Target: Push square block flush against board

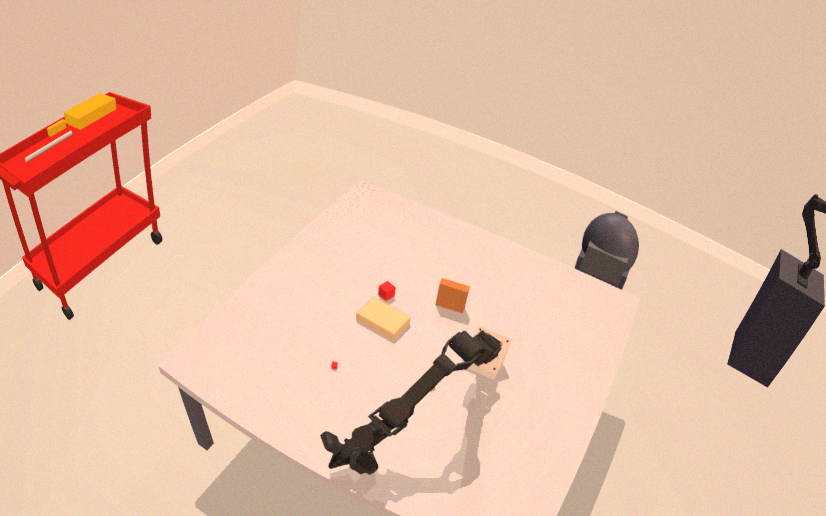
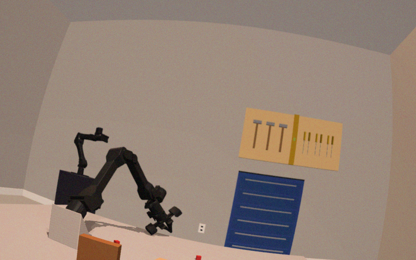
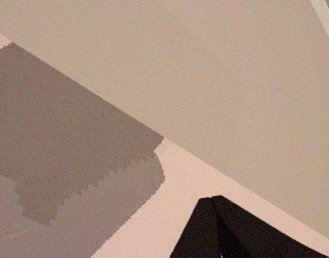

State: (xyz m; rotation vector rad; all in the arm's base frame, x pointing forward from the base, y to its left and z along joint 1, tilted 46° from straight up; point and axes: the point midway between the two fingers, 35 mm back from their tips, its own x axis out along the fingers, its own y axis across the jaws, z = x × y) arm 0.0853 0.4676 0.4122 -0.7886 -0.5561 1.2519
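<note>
Right now my gripper tip is 79 cm to the left of the square block, 12 cm short of it and 3 cm below it. The rest, counted from my gripper tip: red piece (69 cm to the right, 32 cm ahead); tan board (58 cm to the right, 25 cm ahead, 1 cm below).
</note>
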